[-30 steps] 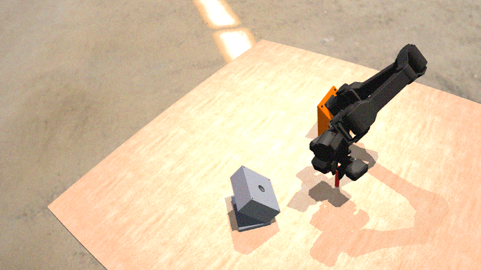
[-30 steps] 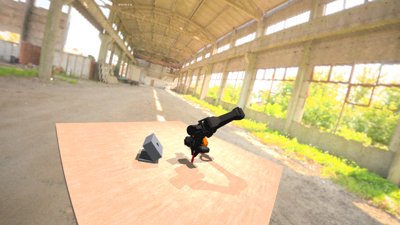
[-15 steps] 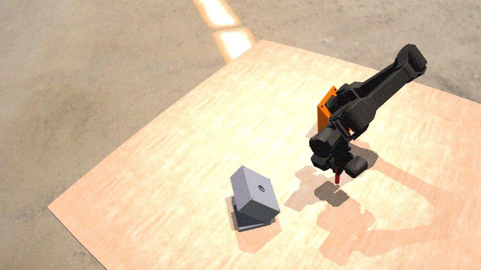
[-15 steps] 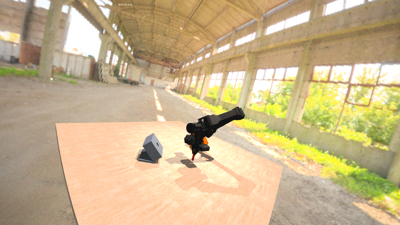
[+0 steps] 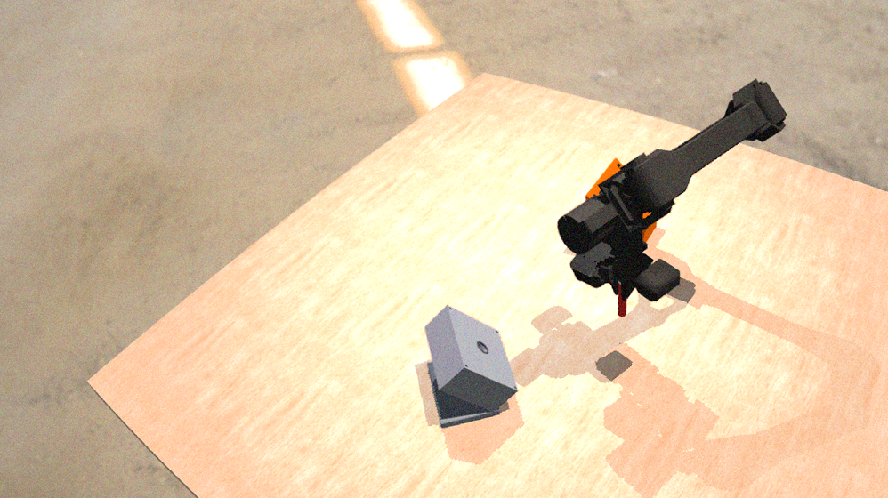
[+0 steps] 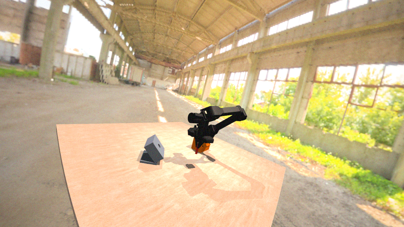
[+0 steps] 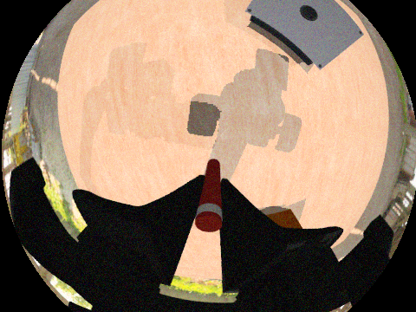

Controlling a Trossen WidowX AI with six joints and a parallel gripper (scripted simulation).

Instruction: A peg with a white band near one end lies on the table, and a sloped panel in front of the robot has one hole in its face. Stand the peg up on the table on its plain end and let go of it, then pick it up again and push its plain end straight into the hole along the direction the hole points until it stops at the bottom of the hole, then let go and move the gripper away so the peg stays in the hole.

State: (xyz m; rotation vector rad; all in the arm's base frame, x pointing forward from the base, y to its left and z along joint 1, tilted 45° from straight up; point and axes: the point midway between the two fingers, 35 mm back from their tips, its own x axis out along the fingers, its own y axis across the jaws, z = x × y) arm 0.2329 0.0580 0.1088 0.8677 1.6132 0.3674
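Right now my gripper tip is 19 cm short of the grey sloped panel, 16 cm to the left of it and 4 cm above it. Round my gripper tip: red peg (2 cm above).
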